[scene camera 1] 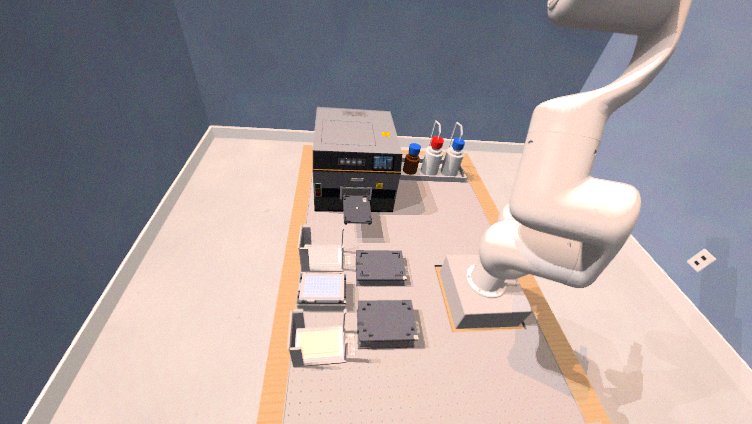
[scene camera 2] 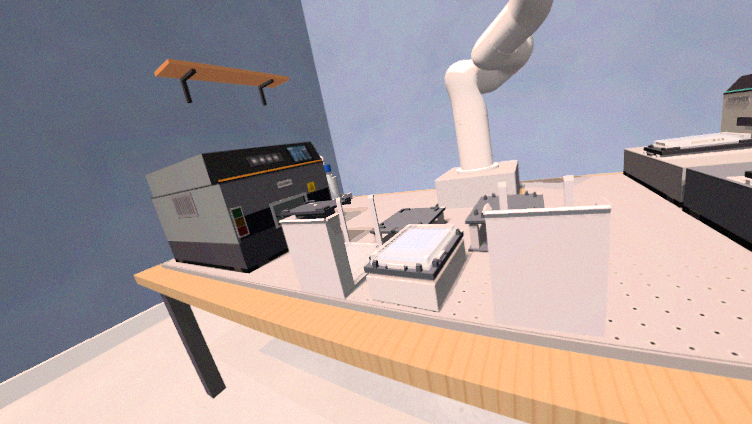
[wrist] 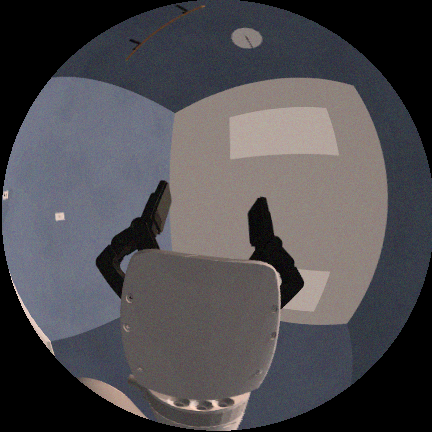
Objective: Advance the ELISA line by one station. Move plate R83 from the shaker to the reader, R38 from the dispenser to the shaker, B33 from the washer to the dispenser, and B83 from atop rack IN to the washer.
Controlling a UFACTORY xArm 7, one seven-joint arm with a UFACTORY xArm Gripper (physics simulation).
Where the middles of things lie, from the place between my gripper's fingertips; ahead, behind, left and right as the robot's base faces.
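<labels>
Pale well plate [scene camera 2: 416, 243] a good way to the left of my hand, far ahead of it and far below it. Reader tray [scene camera 2: 308, 209] some way to the right of my hand, well ahead of it and well below it.
</labels>
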